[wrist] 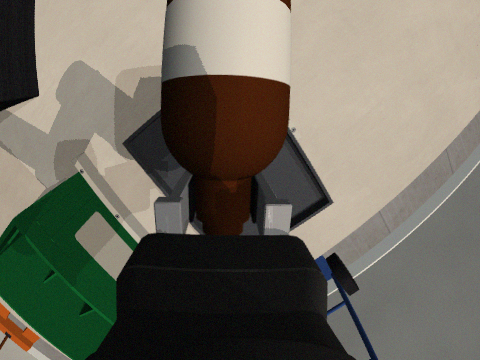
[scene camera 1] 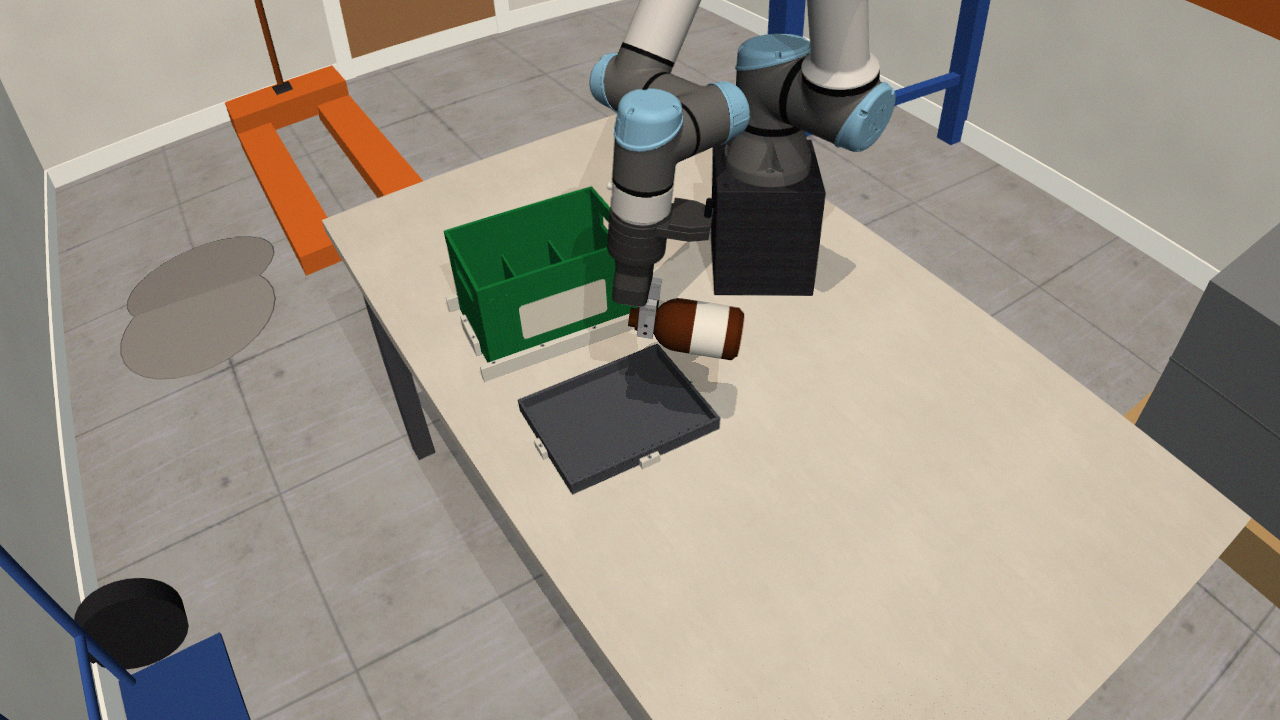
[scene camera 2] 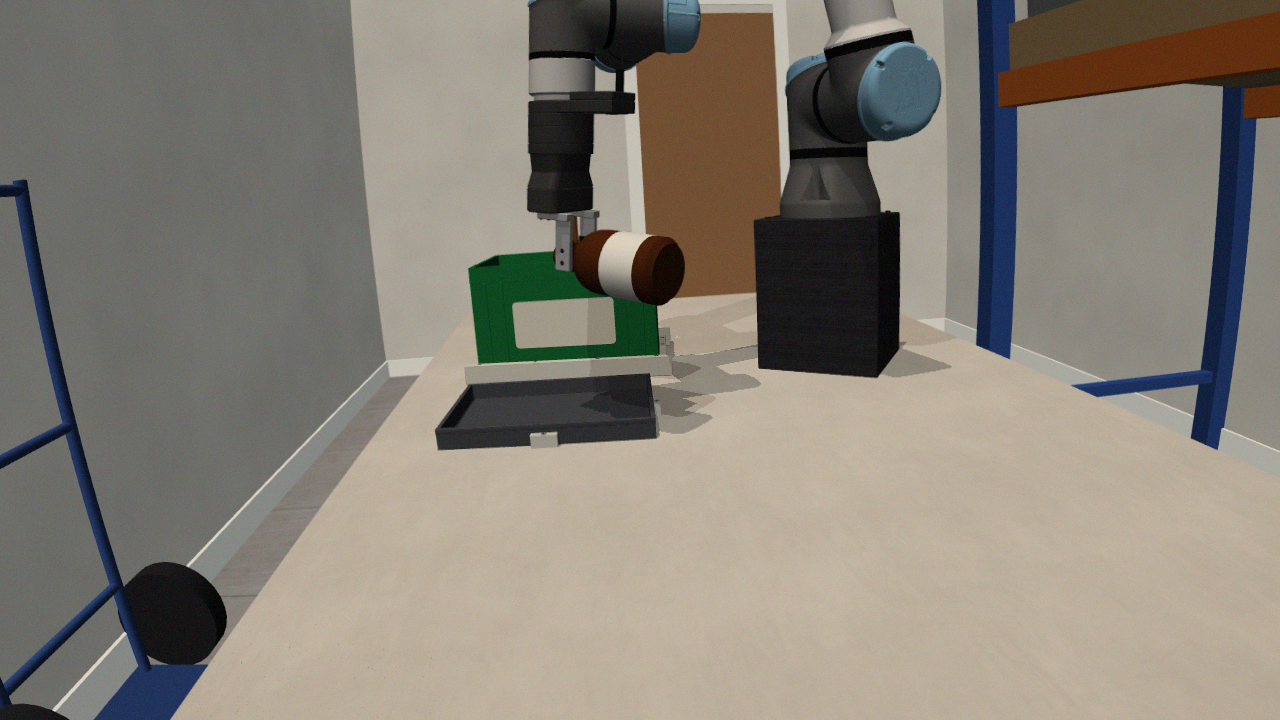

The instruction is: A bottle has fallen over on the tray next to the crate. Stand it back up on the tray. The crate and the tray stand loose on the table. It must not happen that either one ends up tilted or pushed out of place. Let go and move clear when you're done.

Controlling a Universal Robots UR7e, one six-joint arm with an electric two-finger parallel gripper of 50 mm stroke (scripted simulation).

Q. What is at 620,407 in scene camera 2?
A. A tray.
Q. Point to a brown bottle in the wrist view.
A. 225,83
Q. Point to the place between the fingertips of my gripper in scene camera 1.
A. At 647,326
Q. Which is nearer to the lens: the brown bottle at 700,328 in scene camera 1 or the tray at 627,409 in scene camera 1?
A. The brown bottle.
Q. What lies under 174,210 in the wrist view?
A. My gripper.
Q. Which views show the brown bottle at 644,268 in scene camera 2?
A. The wrist view, scene camera 1 and scene camera 2: all of them.
